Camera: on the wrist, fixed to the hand. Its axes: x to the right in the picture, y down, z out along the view.
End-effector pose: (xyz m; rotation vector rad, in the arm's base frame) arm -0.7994 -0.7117 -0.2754 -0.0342 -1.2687 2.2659
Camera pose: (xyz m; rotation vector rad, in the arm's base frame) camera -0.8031 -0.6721 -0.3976 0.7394 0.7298 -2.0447
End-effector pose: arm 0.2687 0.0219 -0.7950 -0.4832 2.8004 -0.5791
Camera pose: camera 0.2236 0.1294 -0.7411 1.4891 2.1148 -0.2792
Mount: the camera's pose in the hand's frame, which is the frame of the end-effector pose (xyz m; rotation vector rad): -0.0068 0.0827 -0.0981 0.1206 -0.0775 1.5492
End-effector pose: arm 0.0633 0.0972 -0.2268 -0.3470 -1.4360 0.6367
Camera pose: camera 0.1432 0.1732 -0.2926 -1.3732 -0.9601 1.9517
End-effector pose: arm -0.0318 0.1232 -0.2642 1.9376 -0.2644 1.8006
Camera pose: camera -0.1567 0.0960 -0.2513 -1.2357 1.4011 -1.6111
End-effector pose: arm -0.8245 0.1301 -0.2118 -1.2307 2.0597 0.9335
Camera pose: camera -0.9068 0.0837 -0.1247 0.7414 2.7416 1.3058
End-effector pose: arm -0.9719 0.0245 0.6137 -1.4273 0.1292 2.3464
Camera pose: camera -0.9181 -0.0805 0.5628 0.7296 -1.0728 -1.8769
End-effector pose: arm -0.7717 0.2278 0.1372 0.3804 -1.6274 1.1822
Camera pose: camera -0.7752 0.3460 0.0869 0.9882 1.8332 -2.3352
